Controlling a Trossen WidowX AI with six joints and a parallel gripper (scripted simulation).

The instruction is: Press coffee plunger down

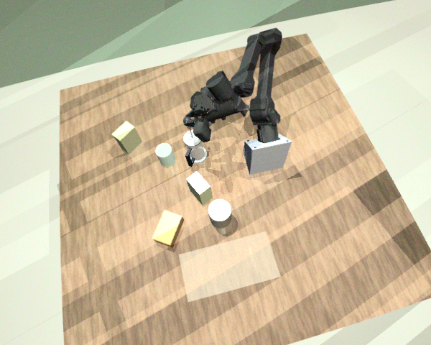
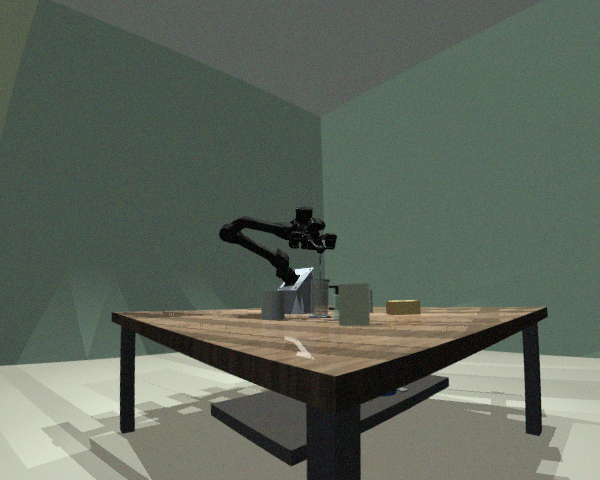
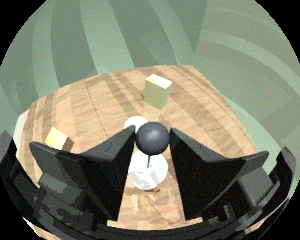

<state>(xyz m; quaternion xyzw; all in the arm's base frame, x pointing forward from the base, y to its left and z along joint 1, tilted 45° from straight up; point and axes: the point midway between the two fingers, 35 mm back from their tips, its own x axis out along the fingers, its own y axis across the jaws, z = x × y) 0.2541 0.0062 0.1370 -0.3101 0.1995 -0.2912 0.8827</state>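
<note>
My gripper tip is 12 cm above the coffee press and 1 cm to the right of it. From my gripper tip the other things lie so: pale green cylinder: 21 cm below, 11 cm ahead, 2 cm to the right; then orange box: 28 cm to the left, 22 cm below, 17 cm ahead.
</note>
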